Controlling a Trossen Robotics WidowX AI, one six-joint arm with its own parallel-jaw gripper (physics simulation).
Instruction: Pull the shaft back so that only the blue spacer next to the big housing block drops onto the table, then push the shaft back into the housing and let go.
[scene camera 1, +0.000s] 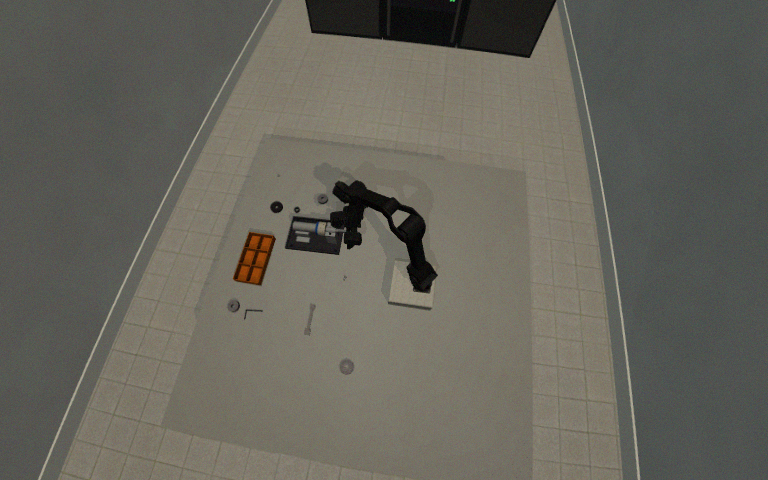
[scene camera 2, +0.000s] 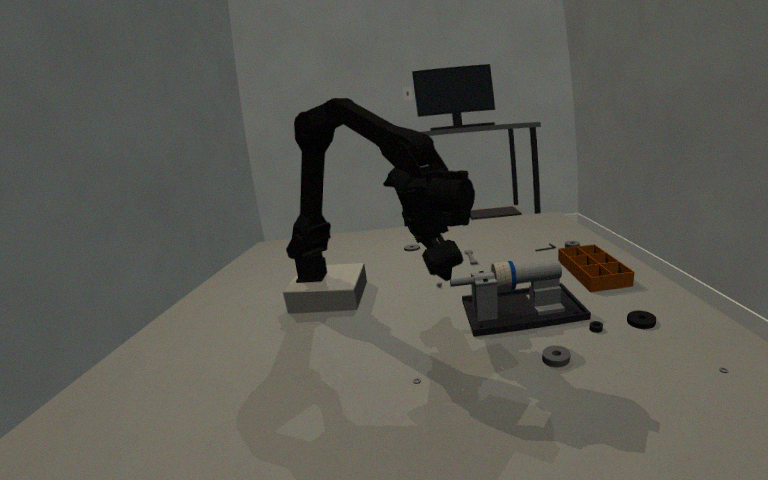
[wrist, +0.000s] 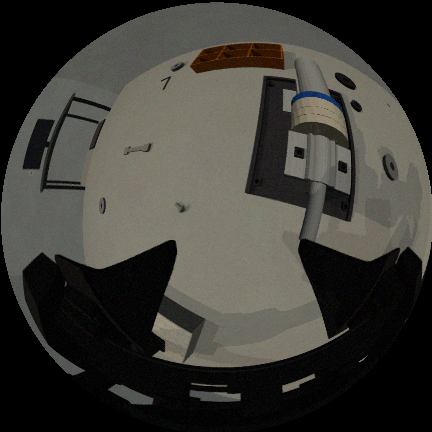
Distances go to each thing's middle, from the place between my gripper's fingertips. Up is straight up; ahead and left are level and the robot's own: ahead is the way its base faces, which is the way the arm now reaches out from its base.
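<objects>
Orange compartment tray (scene camera 2: 596, 270): my hand is 8 cm above it, 10 cm to the right of it and 38 cm short of it.
</objects>
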